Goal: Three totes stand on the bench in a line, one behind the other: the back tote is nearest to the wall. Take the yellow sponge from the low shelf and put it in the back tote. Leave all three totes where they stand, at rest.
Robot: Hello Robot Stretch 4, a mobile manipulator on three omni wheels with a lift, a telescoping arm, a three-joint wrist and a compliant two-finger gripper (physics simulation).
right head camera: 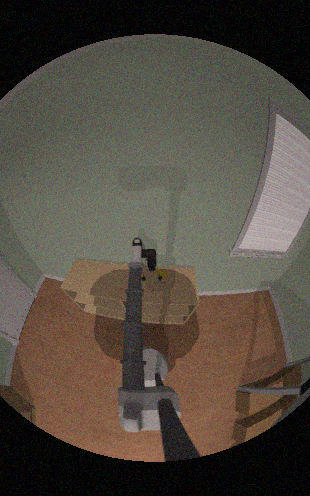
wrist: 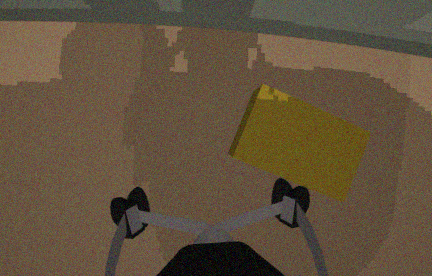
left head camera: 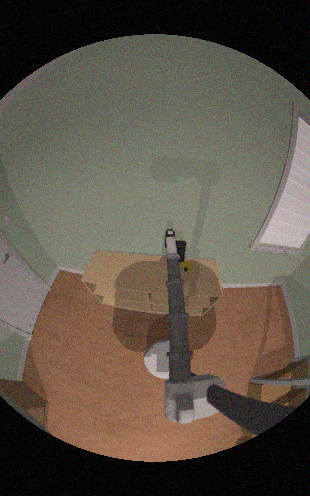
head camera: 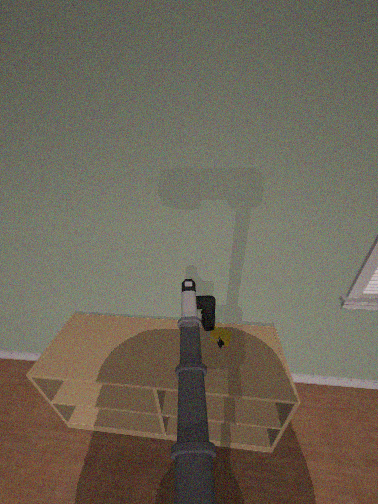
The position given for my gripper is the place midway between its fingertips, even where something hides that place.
Note:
I see my gripper (wrist: 210,199), a yellow sponge (wrist: 278,133) and a low wooden shelf (head camera: 115,374).
The low wooden shelf shows as well in the right head camera view (right head camera: 98,287), in the wrist view (wrist: 101,108) and in the left head camera view (left head camera: 131,281).

